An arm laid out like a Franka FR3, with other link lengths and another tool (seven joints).
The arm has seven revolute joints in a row. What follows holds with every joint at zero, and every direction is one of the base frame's.
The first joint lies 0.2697 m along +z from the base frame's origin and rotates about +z.
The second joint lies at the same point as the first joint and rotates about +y.
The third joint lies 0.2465 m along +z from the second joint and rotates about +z.
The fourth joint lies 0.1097 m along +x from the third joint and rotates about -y.
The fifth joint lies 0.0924 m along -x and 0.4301 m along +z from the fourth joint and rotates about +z.
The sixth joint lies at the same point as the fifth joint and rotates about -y.
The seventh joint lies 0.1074 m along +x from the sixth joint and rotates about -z.
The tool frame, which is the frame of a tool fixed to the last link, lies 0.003 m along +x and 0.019 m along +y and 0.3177 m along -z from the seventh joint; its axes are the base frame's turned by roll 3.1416, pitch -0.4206 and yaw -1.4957 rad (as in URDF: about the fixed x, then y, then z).
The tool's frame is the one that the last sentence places.
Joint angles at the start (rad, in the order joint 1, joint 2, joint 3, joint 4, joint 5, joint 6, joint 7):
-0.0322 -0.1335 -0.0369 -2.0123 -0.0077 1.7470 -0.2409
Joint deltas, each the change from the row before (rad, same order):
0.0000 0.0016 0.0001 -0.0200 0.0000 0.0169 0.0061
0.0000 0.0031 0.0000 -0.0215 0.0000 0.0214 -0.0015
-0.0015 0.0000 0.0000 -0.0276 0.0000 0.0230 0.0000
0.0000 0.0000 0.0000 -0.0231 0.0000 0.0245 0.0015
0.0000 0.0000 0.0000 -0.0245 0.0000 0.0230 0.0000
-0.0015 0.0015 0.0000 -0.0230 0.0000 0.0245 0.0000
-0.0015 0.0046 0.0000 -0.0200 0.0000 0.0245 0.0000
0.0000 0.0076 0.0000 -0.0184 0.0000 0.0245 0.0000
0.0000 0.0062 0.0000 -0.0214 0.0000 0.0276 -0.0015
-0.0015 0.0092 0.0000 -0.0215 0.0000 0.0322 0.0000
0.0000 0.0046 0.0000 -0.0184 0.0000 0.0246 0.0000
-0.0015 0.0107 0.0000 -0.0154 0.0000 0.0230 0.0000
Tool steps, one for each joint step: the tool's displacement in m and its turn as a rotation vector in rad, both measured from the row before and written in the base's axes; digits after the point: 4 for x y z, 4 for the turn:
-0.0020 0.0003 -0.0099 -0.0005 0.0047 -0.0058
-0.0017 0.0002 -0.0112 0.0004 0.0032 0.0016
-0.0034 -0.0005 -0.0123 0.0004 0.0046 -0.0013
-0.0013 0.0002 -0.0099 -0.0002 -0.0014 -0.0013
-0.0027 0.0003 -0.0106 0.0002 0.0015 0.0002
-0.0021 -0.0006 -0.0106 0.0000 0.0000 -0.0013
-0.0016 -0.0007 -0.0108 -0.0001 0.0001 -0.0014
-0.0017 0.0001 -0.0117 -0.0001 0.0015 0.0001
-0.0021 0.0002 -0.0121 0.0001 0.0000 0.0016
-0.0016 -0.0007 -0.0134 -0.0003 -0.0015 -0.0013
-0.0019 0.0002 -0.0098 -0.0002 -0.0016 0.0001
-0.0027 -0.0007 -0.0117 -0.0001 0.0031 -0.0014

